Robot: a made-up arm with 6 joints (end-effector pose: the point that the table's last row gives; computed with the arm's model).
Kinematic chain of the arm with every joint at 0, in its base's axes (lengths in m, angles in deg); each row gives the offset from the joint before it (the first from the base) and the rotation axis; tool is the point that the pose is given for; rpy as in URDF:
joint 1: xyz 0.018 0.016 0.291 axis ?
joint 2: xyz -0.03 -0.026 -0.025 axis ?
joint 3: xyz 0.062 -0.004 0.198 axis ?
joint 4: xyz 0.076 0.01 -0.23 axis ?
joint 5: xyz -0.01 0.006 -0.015 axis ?
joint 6: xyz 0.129 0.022 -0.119 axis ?
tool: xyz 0.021 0.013 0.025 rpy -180 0 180
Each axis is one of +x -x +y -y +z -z.
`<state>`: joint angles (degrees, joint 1 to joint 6).
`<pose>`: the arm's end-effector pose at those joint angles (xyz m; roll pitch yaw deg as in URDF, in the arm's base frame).
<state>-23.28 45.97 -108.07 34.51 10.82 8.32</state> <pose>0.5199 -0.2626 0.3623 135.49 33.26 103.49</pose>
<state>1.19 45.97 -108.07 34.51 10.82 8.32</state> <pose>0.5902 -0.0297 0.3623 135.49 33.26 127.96</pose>
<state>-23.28 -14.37 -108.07 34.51 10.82 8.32</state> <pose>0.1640 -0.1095 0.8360 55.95 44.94 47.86</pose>
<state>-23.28 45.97 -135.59 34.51 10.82 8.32</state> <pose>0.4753 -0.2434 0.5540 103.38 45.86 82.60</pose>
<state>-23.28 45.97 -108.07 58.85 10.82 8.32</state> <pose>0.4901 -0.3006 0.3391 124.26 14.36 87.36</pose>
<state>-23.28 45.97 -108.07 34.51 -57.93 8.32</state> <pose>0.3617 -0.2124 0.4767 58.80 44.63 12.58</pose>
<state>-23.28 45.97 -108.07 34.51 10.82 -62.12</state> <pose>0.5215 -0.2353 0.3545 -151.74 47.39 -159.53</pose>
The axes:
joint 1: +z
joint 2: +y
joint 3: +y
joint 4: -z
joint 5: +y
joint 6: -z

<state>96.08 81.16 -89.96 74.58 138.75 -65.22</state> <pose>-0.1671 0.2938 -0.0066 43.57 -8.74 -50.44</pose>
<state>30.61 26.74 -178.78 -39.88 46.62 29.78</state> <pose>0.2169 0.1565 0.8238 27.63 67.07 30.45</pose>
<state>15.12 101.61 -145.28 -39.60 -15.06 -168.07</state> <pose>0.4587 0.2070 0.0483 152.99 -51.04 59.90</pose>
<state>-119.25 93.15 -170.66 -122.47 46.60 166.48</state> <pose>-0.2794 -0.4598 0.1752 71.14 44.07 -81.68</pose>
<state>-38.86 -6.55 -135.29 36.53 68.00 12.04</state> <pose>0.2085 -0.0950 0.8415 106.76 54.90 99.01</pose>
